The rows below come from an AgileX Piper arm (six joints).
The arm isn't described. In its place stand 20 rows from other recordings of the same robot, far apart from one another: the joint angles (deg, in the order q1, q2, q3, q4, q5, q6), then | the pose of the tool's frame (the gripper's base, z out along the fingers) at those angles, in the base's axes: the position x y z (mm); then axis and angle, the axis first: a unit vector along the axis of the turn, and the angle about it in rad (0 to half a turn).
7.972 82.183 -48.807 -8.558 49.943 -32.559 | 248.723 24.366 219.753 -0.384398 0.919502 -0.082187 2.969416
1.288 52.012 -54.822 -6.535 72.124 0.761 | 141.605 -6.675 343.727 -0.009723 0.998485 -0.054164 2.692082
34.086 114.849 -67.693 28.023 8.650 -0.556 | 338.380 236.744 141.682 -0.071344 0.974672 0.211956 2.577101
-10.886 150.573 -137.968 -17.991 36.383 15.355 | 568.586 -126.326 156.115 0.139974 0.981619 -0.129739 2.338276
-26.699 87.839 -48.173 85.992 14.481 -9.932 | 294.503 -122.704 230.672 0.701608 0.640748 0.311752 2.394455
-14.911 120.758 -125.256 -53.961 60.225 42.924 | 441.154 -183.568 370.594 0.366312 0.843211 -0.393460 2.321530
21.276 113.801 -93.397 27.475 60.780 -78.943 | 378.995 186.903 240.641 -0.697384 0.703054 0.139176 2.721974
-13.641 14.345 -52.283 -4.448 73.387 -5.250 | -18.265 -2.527 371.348 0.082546 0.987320 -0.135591 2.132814
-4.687 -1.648 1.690 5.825 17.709 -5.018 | 53.312 -1.552 177.088 0.033188 0.999357 -0.013570 1.792032
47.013 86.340 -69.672 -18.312 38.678 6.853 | 237.511 228.610 310.848 -0.425470 0.904374 0.032903 2.405122
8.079 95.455 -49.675 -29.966 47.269 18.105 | 280.369 6.075 169.125 -0.087275 0.978958 -0.184456 3.022173
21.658 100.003 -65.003 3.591 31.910 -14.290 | 331.720 134.968 207.849 -0.286923 0.957151 0.039210 2.655653
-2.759 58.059 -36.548 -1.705 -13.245 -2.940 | 220.644 -10.012 327.674 -0.019249 0.998182 -0.057110 1.631424
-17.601 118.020 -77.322 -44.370 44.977 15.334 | 375.923 -166.445 150.779 0.027175 0.956686 -0.289850 3.002414
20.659 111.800 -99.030 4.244 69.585 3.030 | 383.370 151.295 270.169 -0.144016 0.987873 0.058023 2.940646
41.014 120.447 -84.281 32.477 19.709 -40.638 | 337.959 315.768 169.427 -0.451516 0.872233 0.187996 2.488305
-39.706 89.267 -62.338 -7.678 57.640 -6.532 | 218.500 -194.790 243.749 0.254834 0.962735 -0.090556 3.021535
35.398 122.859 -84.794 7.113 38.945 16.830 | 351.408 258.403 134.687 -0.118881 0.986704 0.110824 2.901378
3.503 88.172 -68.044 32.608 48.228 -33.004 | 318.145 56.117 291.244 -0.172246 0.966596 0.189800 2.580908
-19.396 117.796 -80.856 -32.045 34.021 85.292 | 397.974 -168.757 164.269 0.652554 0.755346 -0.060219 2.582344
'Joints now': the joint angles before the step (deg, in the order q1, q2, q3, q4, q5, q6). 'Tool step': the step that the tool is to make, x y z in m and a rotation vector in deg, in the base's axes. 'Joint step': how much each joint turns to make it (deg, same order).
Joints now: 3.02, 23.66, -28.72, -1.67, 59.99, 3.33
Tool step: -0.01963, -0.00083, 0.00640, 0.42, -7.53, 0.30
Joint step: 0.30, -7.59, 0.00, 0.00, 0.05, 0.00
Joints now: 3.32, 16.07, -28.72, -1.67, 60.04, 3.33
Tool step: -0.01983, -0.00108, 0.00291, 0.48, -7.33, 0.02
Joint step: 0.01, -7.52, 0.17, 0.05, 0.00, 0.01
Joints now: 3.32, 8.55, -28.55, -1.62, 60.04, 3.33
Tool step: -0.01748, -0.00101, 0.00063, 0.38, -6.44, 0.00
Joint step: 0.00, -6.56, 0.11, 0.00, 0.00, 0.00
